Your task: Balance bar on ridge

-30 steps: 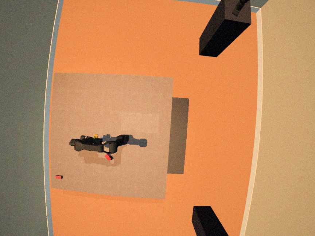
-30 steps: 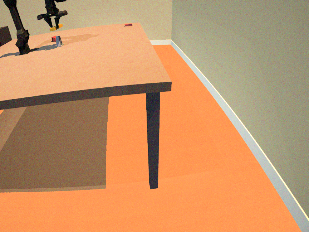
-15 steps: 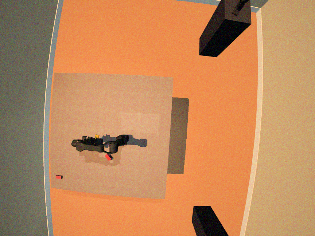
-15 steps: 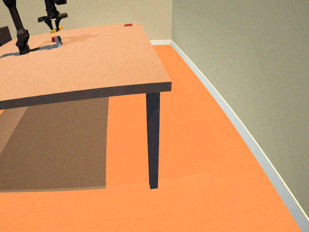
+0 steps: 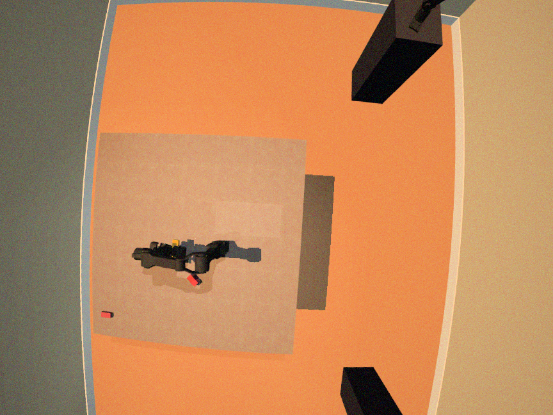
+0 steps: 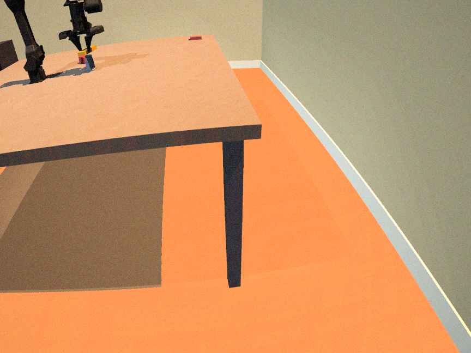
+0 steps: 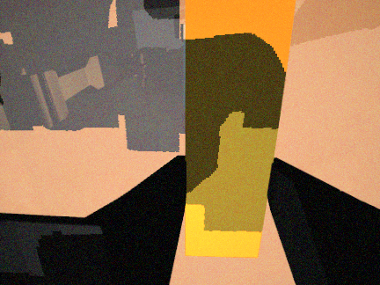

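My gripper tip is now 3 cm to the right of the yellow-orange bar.
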